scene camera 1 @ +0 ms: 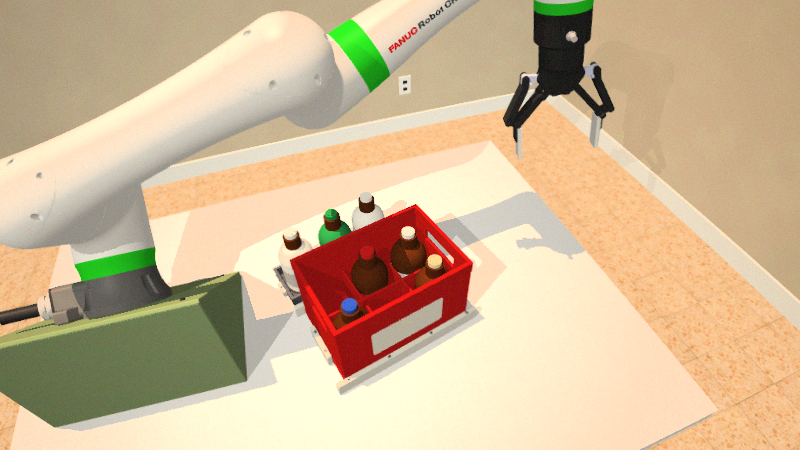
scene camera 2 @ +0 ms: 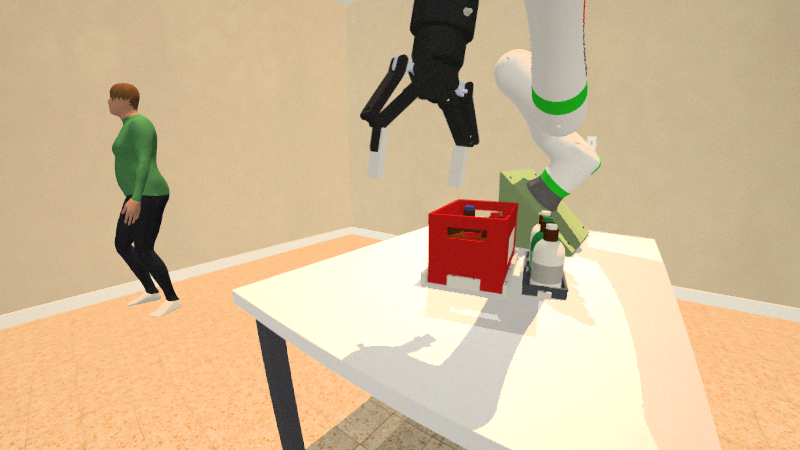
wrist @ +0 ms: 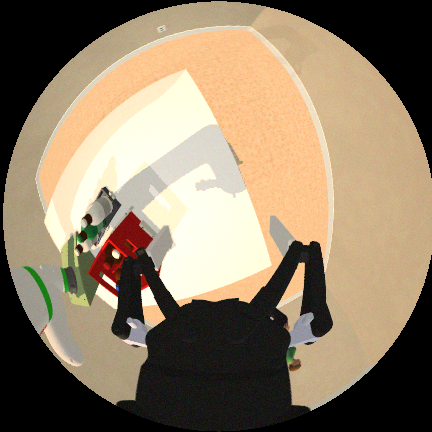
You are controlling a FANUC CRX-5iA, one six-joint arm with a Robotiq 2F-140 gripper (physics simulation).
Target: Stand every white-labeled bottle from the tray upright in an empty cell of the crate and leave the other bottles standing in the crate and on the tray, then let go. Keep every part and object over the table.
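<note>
My gripper is open and empty, pointing down, high above and away from the crate and tray. Two white-labeled bottles stand upright at the two ends of the tray, with a green bottle between them. The red crate stands beside the tray. It holds brown bottles with blue, red, white and tan caps. Its tray-side left cell and opposite-side middle cell look empty. Cell floors are partly hidden.
The green base block carries the arm beyond the crate and tray in scene camera 2. Pale rails border the crate's foot on the white table. A person in green is on the floor beyond the table.
</note>
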